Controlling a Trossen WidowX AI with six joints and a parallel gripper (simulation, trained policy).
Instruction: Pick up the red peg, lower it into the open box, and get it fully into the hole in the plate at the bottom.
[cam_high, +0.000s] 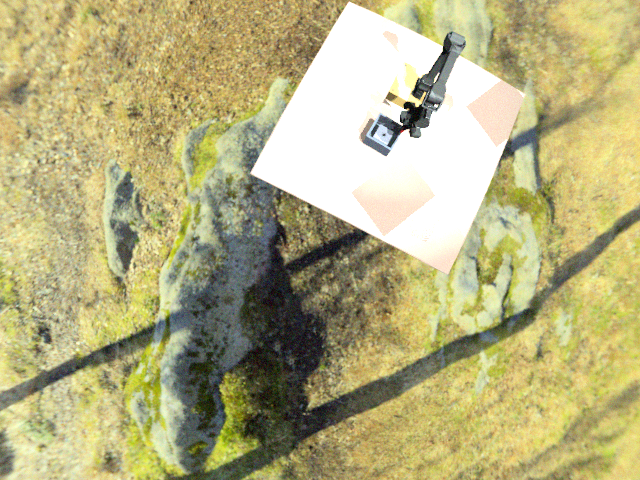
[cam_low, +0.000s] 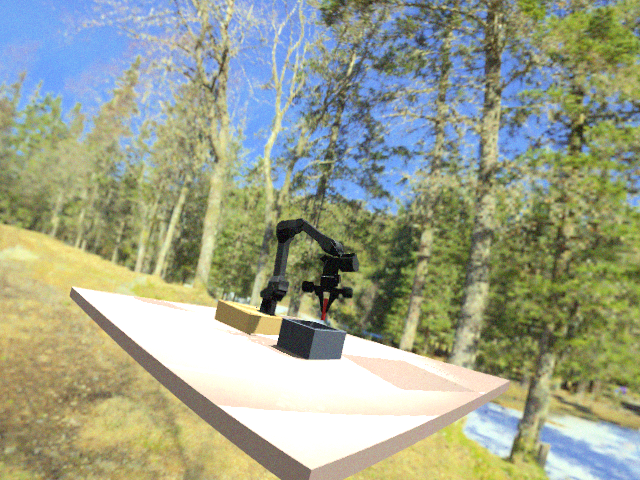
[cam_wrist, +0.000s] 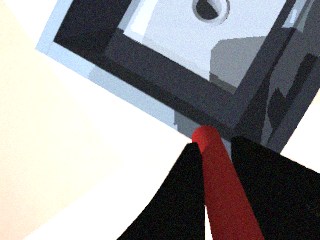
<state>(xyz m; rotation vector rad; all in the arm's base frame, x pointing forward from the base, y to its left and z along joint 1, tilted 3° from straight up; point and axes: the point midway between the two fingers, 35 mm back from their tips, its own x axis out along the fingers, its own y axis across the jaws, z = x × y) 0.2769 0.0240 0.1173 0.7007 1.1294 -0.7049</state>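
Right now my gripper tip is 1 cm to the right of the red peg, 1 cm below it and 1 cm past it. Round my gripper tip: grey box 12 cm below, 7 cm to the right, 4 cm ahead.
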